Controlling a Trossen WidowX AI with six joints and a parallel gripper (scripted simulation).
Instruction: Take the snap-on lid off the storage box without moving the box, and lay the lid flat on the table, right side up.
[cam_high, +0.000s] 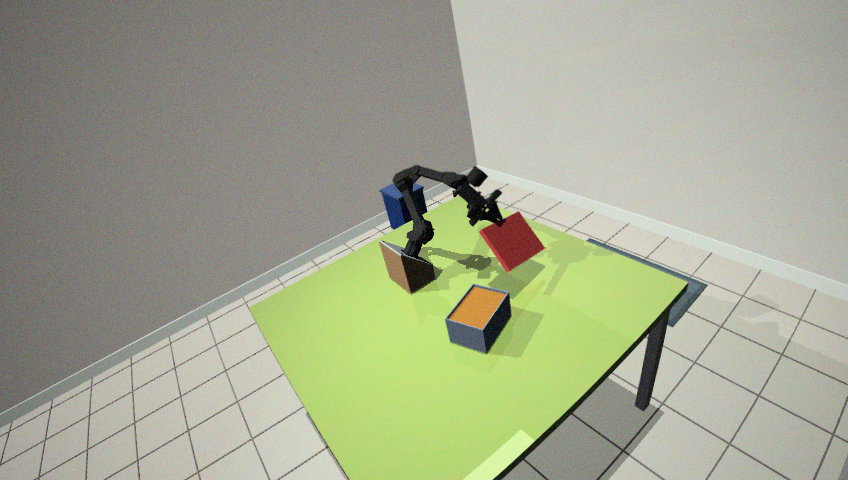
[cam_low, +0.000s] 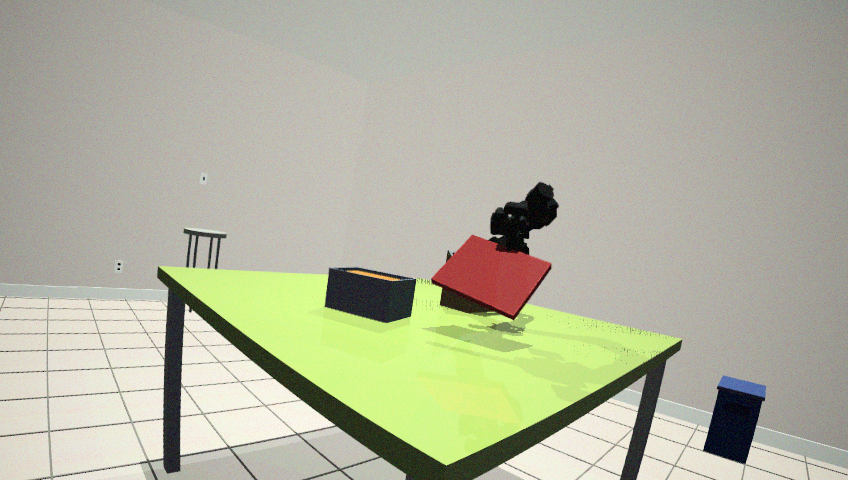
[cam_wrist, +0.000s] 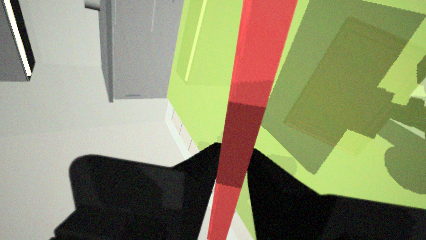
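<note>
Right now my gripper tip is 60 mm short of the red lid and 50 mm above it. From my gripper tip the other things lie so: storage box (210 mm ahead, 290 mm to the right, 160 mm below).
</note>
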